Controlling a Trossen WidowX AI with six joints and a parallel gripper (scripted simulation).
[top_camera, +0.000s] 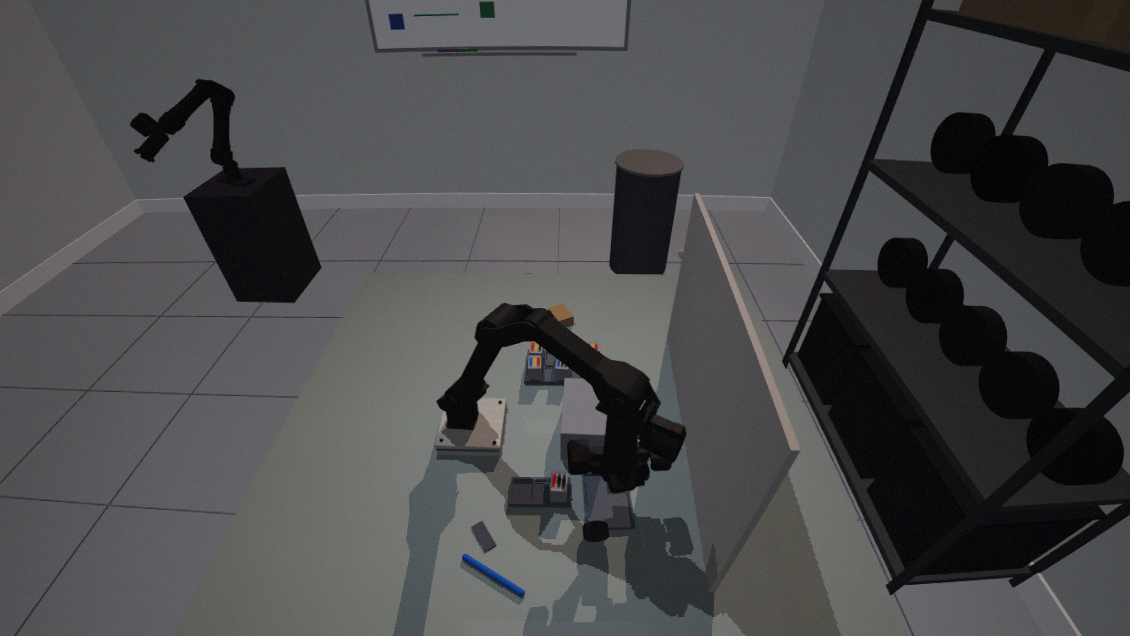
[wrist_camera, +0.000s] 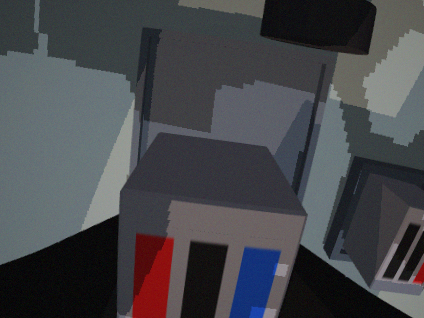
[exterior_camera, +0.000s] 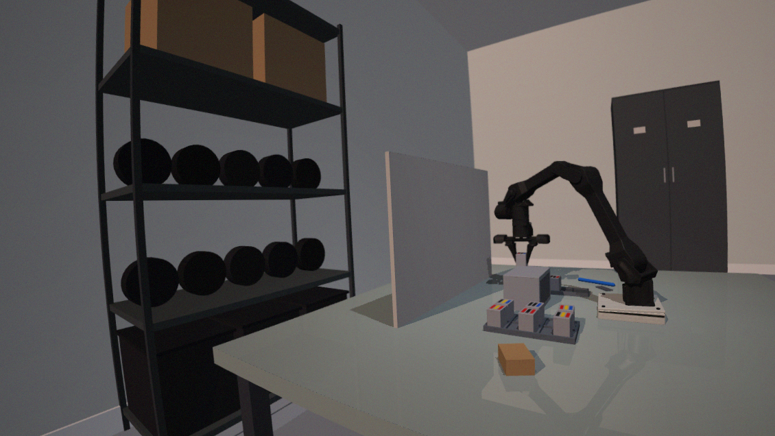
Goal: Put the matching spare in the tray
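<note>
My gripper tip is 90 mm above the dark tray and 10 mm past it. From my gripper tip the other things lie so: black tape roll: 80 mm to the right, 70 mm below, 40 mm behind; low grey holder: 150 mm behind, 80 mm below, 20 mm to the left; grey mounted unit: 190 mm to the left, 60 mm behind, 40 mm below.
</note>
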